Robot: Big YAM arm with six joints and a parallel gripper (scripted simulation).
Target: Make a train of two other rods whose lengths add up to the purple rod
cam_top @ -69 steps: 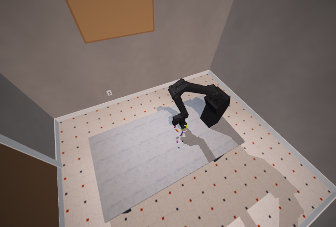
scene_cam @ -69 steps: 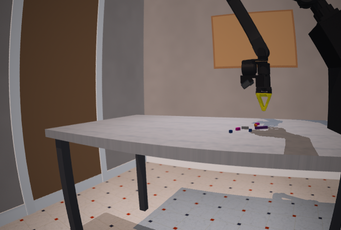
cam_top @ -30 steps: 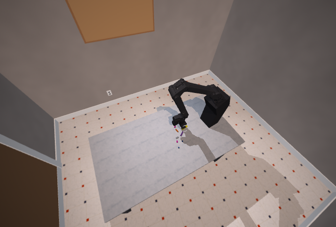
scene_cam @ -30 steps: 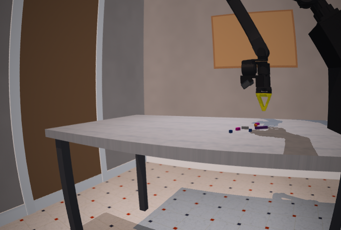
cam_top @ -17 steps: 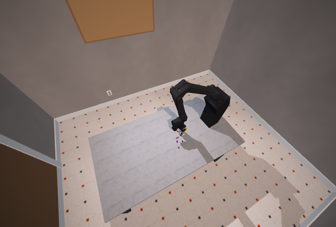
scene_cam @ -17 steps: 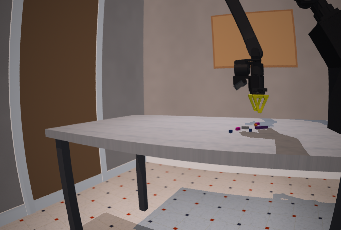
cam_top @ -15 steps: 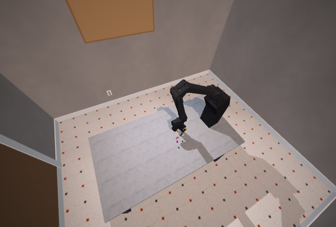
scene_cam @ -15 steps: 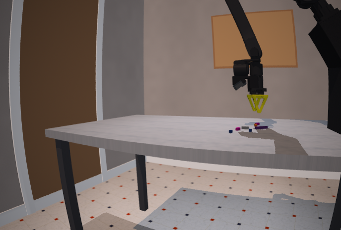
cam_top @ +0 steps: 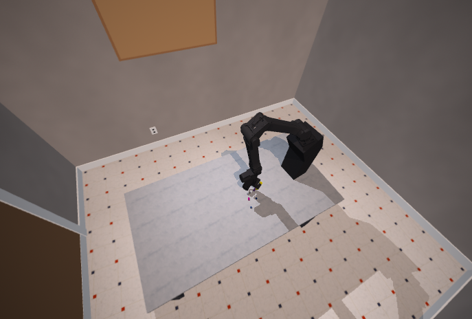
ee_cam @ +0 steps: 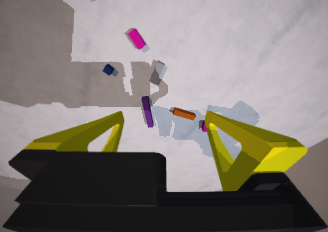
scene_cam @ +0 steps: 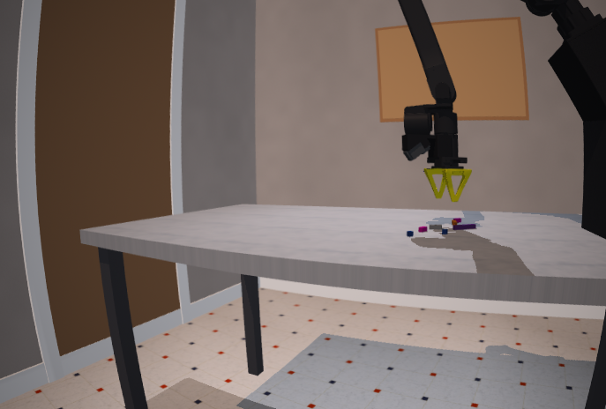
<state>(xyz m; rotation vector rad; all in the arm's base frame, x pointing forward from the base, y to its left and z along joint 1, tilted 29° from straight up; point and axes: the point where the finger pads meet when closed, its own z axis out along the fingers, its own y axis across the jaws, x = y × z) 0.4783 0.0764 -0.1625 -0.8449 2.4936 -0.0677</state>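
Now: hand 7 cm above the grey rod, 3 cm to the right of it and 2 cm short of it. Also, from my hand: orange rod 7 cm below, 5 cm to the right, 1 cm behind; then purple rod 7 cm below, 5 cm behind.
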